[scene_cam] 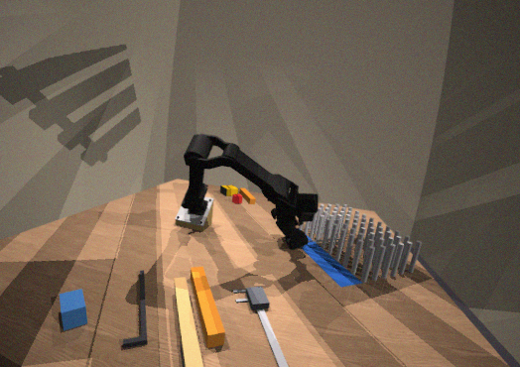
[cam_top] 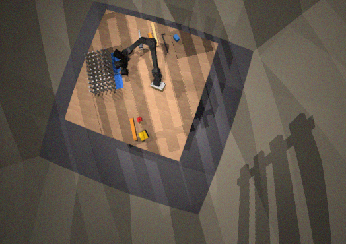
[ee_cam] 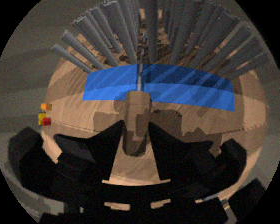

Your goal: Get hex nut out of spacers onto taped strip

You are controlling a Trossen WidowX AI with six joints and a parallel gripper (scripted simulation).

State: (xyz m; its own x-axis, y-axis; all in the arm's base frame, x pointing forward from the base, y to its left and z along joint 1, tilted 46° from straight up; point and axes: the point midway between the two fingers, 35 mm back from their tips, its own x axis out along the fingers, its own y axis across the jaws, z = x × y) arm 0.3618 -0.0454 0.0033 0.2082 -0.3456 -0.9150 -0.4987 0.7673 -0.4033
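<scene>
My gripper tip is 90 mm short of the blue taped strip and 20 mm above it. Round my gripper tip: tan-handled hook tool (90 mm ahead, 50 mm to the left, 10 mm below); then red cube (400 mm to the left, 320 mm behind); then blue cube (520 mm to the right, 370 mm behind).
</scene>
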